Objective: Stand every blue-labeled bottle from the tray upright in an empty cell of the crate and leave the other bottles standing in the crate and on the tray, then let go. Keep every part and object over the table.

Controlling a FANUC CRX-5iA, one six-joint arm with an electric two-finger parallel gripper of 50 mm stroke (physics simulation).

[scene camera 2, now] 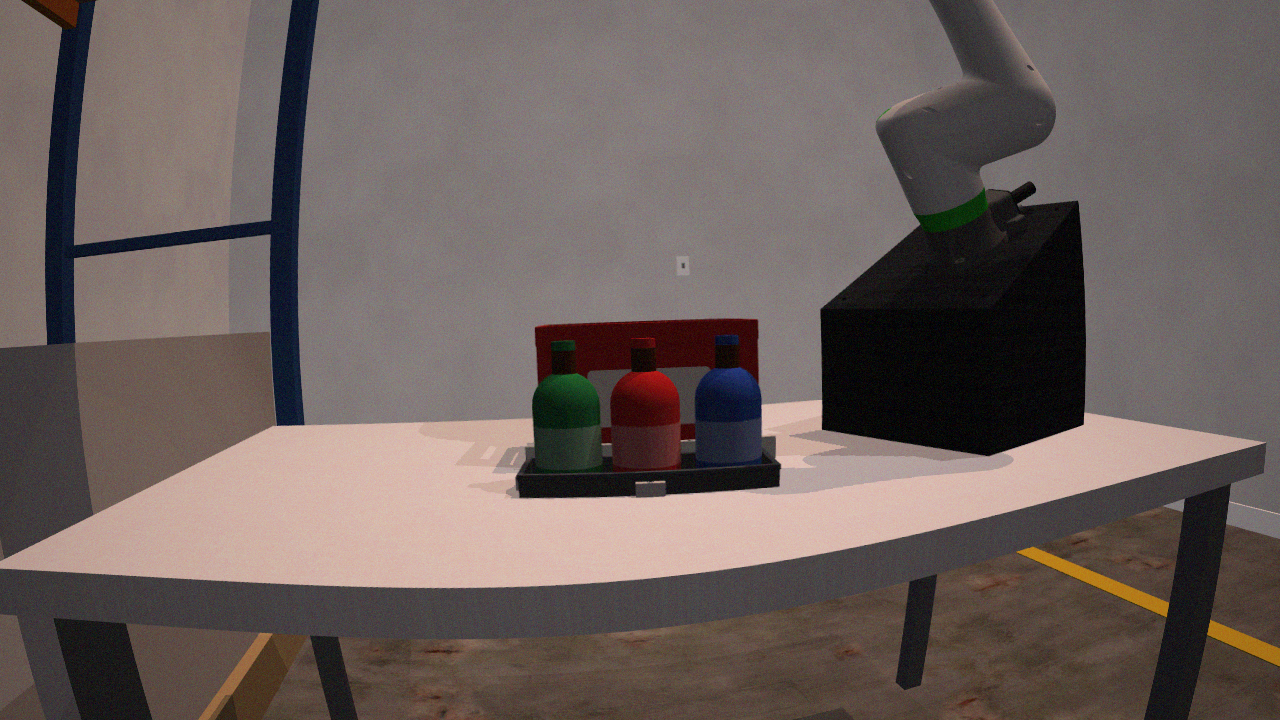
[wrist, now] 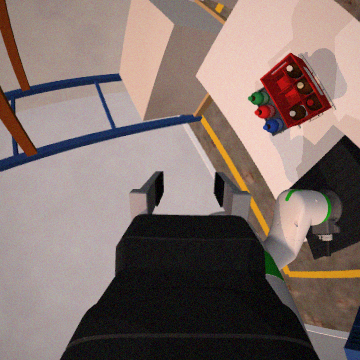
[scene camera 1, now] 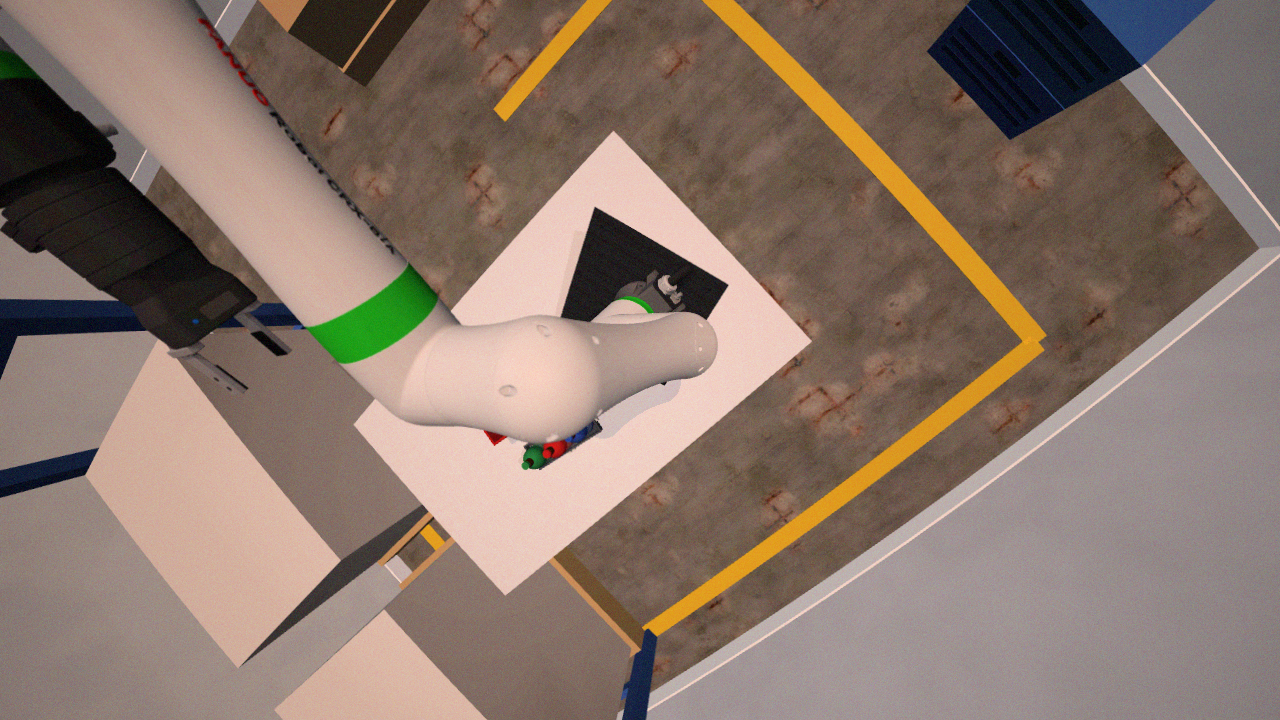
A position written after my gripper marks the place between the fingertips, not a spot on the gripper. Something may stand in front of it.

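Observation:
I can see a green bottle [scene camera 2: 565, 407], and with it a red bottle [scene camera 2: 645, 407] and a blue bottle [scene camera 2: 728, 406]. My own gripper is visible as well [scene camera 1: 263, 371], and I find the gripper again in the wrist view [wrist: 188, 181].

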